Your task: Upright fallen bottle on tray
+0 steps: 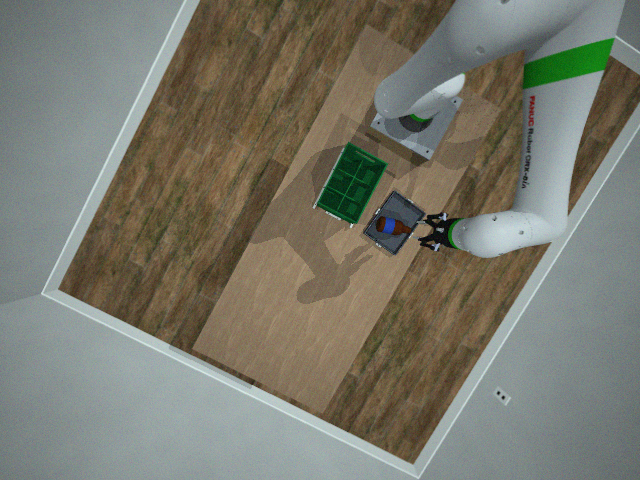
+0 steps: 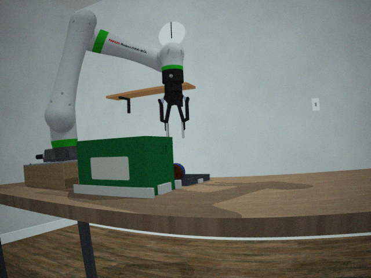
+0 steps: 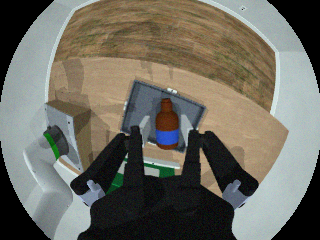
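The bottle lies 17 cm below my hand, 5 cm to the right of it and 1 cm ahead of it. Also, from my hand: green crate: 32 cm to the right, 12 cm below, 8 cm behind; tray: 20 cm below, 5 cm to the right, 1 cm behind.
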